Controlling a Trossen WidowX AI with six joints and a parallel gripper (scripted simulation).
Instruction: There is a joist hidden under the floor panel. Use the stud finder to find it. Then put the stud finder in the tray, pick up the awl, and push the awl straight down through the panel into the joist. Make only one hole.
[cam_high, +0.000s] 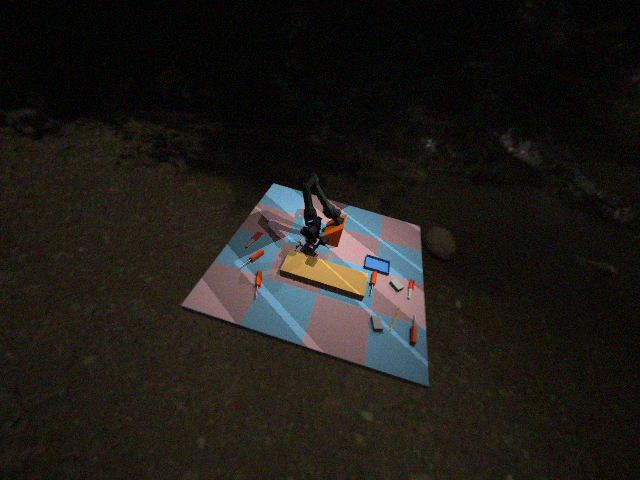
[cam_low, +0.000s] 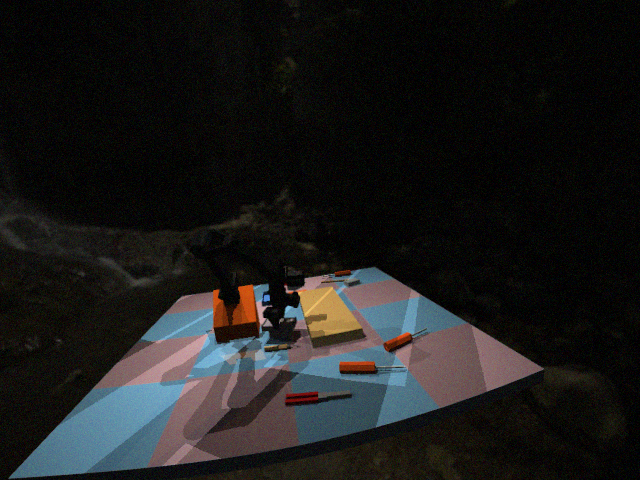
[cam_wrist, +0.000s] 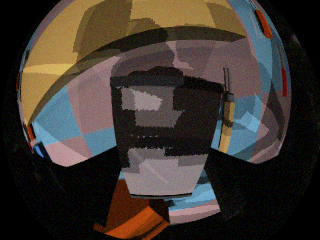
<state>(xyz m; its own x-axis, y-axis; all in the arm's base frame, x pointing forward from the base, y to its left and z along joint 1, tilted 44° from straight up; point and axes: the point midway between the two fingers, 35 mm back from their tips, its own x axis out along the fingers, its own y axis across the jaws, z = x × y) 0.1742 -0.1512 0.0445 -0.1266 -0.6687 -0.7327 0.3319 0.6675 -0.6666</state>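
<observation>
Right now my gripper tip is 100 mm to the left of the awl, 40 mm above it and 10 mm short of it. Also, from my gripper tip: blue tray: 450 mm to the left, 30 mm below; stud finder: 30 mm below, 10 mm behind.
</observation>
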